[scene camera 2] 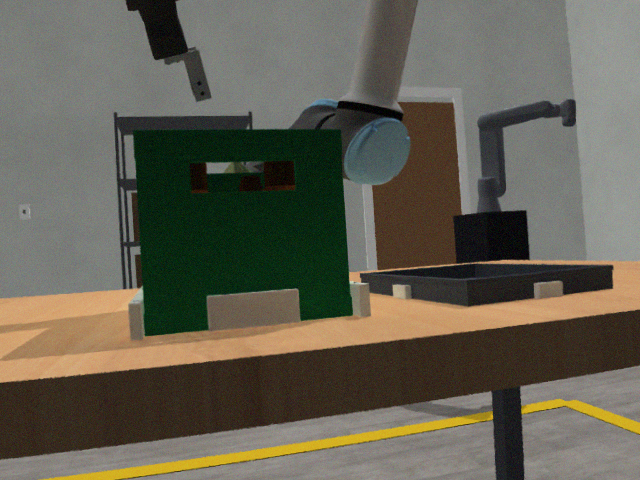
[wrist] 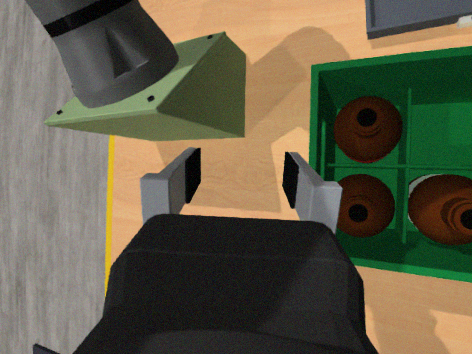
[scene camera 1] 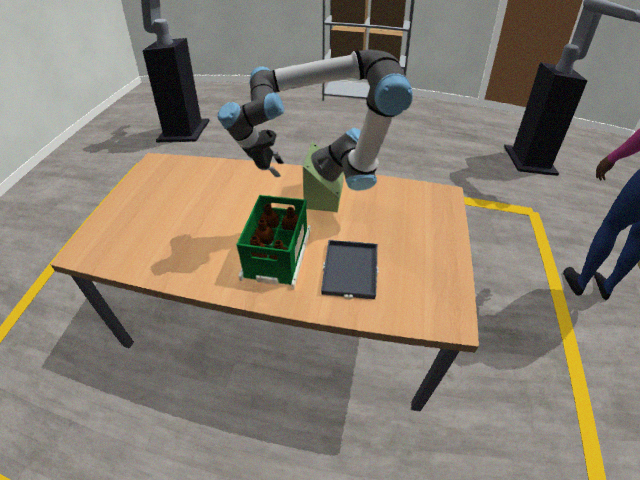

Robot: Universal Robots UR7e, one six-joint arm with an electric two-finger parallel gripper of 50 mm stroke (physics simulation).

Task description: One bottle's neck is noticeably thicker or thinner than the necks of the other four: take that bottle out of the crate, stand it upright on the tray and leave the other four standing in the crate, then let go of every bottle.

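Where they show: gripper, between the fingertips: (scene camera 2: 202, 96) (wrist: 241, 167) (scene camera 1: 279, 169); arm's base, origin of its link: (wrist: 130, 77) (scene camera 1: 324, 166).
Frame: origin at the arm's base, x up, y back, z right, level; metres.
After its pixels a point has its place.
Observation:
The green crate (scene camera 1: 266, 266) {z 0.166, x -0.075, y -0.517 m} (scene camera 2: 242, 232) {z 0.174, x -0.075, y -0.517 m} (wrist: 380, 75) {z 0.063, x -0.013, y -0.314 m} stands on the table with brown bottles upright in its compartments. Scene camera 1 shows bottles at the back left (scene camera 1: 268, 215) {z 0.192, x -0.030, y -0.301 m}, back right (scene camera 1: 290, 219) {z 0.105, x -0.031, y -0.317 m}, middle left (scene camera 1: 264, 232) {z 0.191, x -0.033, y -0.391 m}, front left (scene camera 1: 255, 242) {z 0.205, x -0.003, y -0.474 m} and front right (scene camera 1: 279, 244) {z 0.119, x 0.005, y -0.484 m}. The wrist view shows two bottles (wrist: 368, 129) {z 0.117, x 0.005, y -0.299 m} (wrist: 365, 205) {z 0.187, x 0.005, y -0.292 m} near the crate's edge and another bottle (wrist: 442, 209) {z 0.195, x -0.026, y -0.359 m} beside them. I cannot tell which neck differs. The dark tray (scene camera 1: 351, 268) {z -0.132, x -0.153, y -0.436 m} (scene camera 2: 496, 289) {z -0.062, x -0.145, y -0.563 m} (wrist: 420, 15) {z -0.054, x -0.153, y -0.380 m} is empty. My gripper (scene camera 1: 279, 167) {z 0.149, x 0.131, y -0.227 m} (wrist: 241, 167) {z 0.149, x 0.131, y -0.227 m} is open and empty, above and behind the crate.
The green robot base mount (scene camera 1: 323, 191) {z -0.005, x -0.051, y -0.111 m} (wrist: 200, 100) {z 0.050, x -0.016, y -0.106 m} stands on the table (scene camera 1: 413, 222) {z -0.397, x -0.158, y -0.153 m} behind the crate and tray. Pale holder blocks (scene camera 2: 253, 308) {z 0.172, x -0.142, y -0.529 m} sit against the crate's foot. Small pale blocks (scene camera 2: 547, 289) {z -0.119, x -0.150, y -0.573 m} touch the tray. A person (scene camera 1: 615, 227) stands on the floor at the right.

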